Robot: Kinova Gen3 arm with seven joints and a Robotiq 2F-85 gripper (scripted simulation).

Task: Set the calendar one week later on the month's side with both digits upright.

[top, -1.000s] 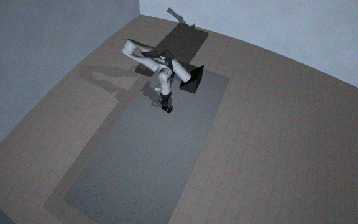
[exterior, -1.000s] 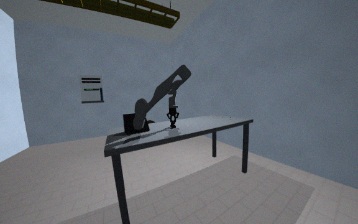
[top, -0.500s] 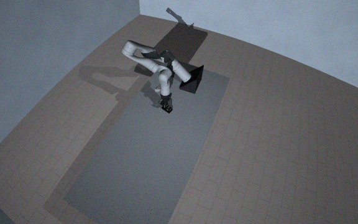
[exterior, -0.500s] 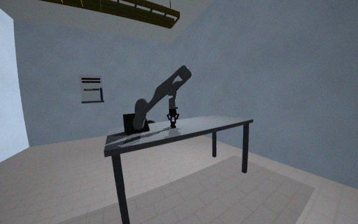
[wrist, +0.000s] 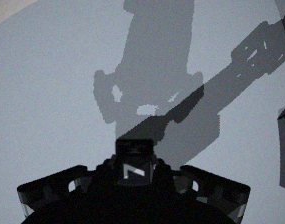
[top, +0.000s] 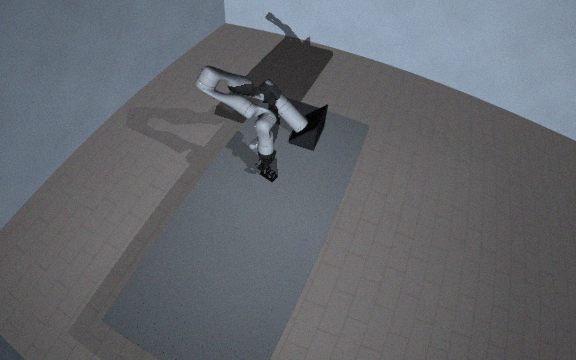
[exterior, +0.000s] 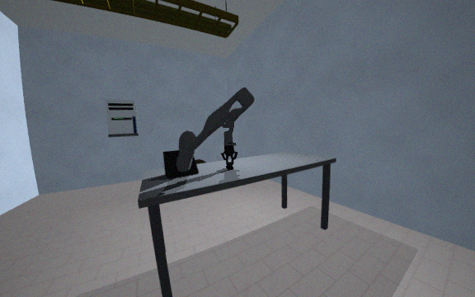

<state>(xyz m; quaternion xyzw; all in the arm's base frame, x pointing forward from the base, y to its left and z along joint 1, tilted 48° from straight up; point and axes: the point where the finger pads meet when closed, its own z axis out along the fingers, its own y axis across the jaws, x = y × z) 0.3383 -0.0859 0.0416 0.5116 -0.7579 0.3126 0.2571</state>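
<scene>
My gripper is now 10 mm short of the dark calendar tray, 20 mm to the right of it and 40 mm above it.
</scene>
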